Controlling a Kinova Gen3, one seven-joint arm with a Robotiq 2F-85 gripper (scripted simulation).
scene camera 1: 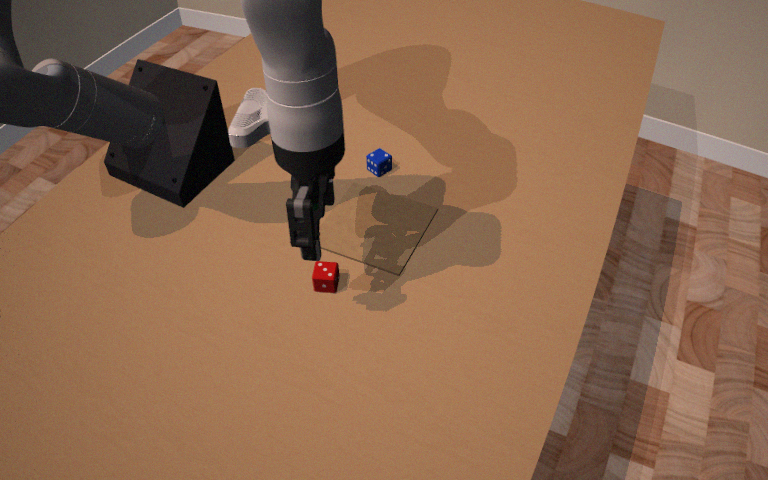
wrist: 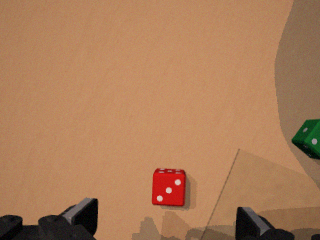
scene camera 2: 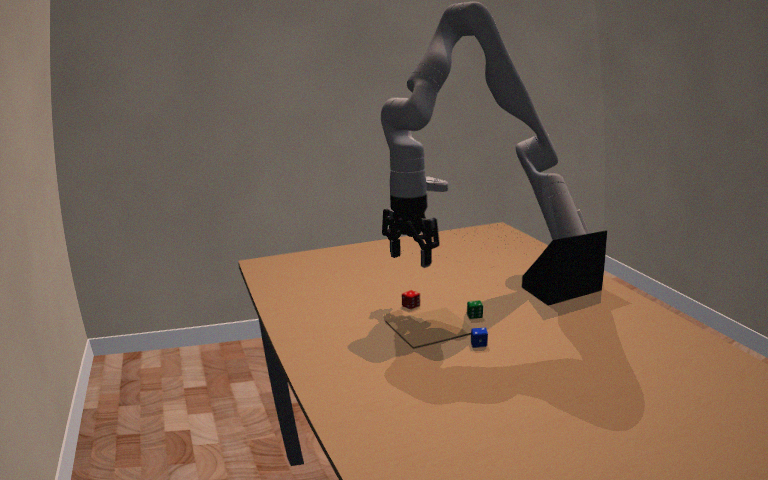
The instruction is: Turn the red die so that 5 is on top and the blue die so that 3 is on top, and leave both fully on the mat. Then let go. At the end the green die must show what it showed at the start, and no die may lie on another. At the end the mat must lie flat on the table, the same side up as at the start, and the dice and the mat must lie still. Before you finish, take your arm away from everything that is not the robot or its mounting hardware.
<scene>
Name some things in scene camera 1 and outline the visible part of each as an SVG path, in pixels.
My gripper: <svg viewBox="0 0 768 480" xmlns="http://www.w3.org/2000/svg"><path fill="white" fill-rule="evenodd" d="M344 128L342 135L336 142L316 151L289 151L279 147L272 140L274 157L277 164L292 175L292 198L288 198L286 202L290 243L292 247L301 247L301 257L304 260L320 261L321 259L320 219L325 215L325 205L332 206L335 201L332 179L335 176L335 166L342 160L345 153Z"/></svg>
A red die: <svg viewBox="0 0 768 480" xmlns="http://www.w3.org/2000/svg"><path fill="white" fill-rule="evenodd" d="M317 261L312 275L314 291L336 293L340 277L338 263Z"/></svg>
</scene>
